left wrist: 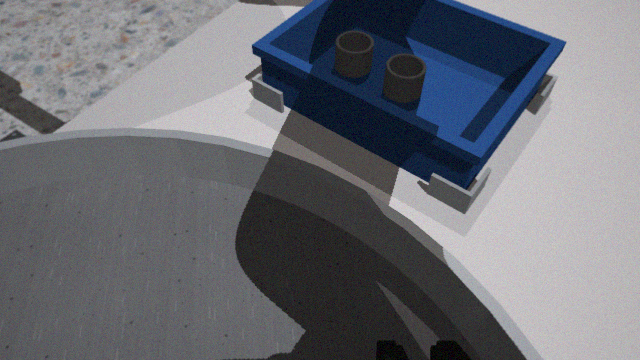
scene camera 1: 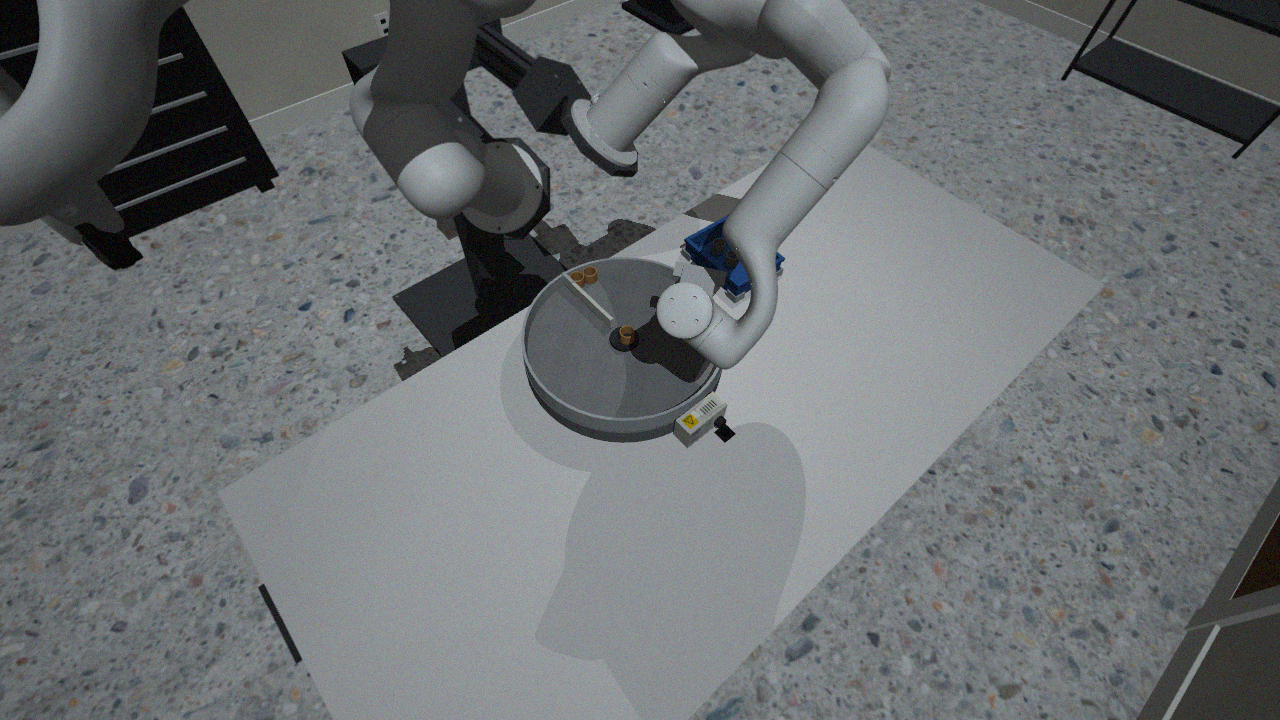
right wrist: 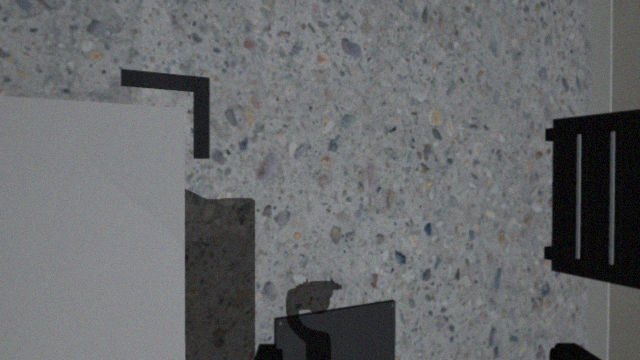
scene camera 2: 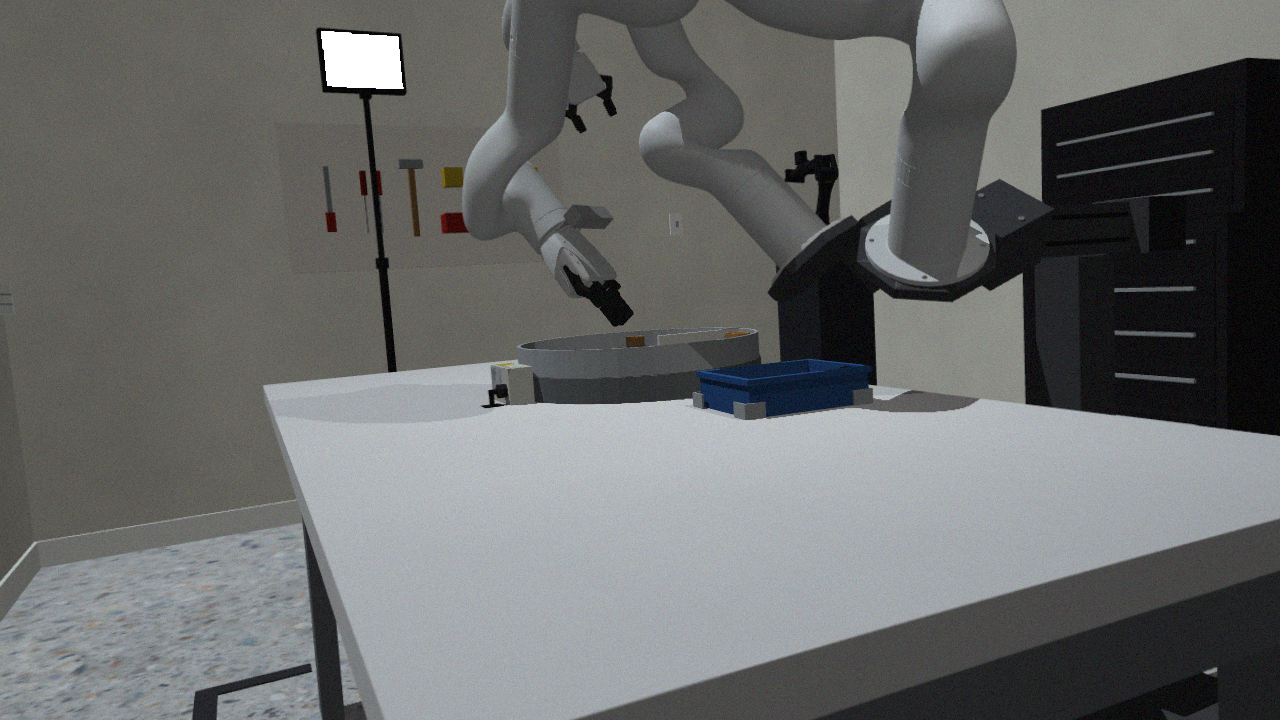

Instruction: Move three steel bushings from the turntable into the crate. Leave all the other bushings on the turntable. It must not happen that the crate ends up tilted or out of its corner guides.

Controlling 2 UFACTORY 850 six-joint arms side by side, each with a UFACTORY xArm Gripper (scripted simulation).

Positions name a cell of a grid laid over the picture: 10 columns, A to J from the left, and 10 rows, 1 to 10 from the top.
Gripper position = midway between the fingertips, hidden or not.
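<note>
Scene camera 1 shows the right gripper (scene camera 1: A4) and a blue crate (scene camera 1: F4). In scene camera 2: the left gripper (scene camera 2: E5), the right gripper (scene camera 2: E2) and the crate (scene camera 2: G6). The left wrist view shows the crate (left wrist: H2), a steel bushing (left wrist: G3) and a steel bushing (left wrist: F2). In the right wrist view the crate is out of frame.
</note>
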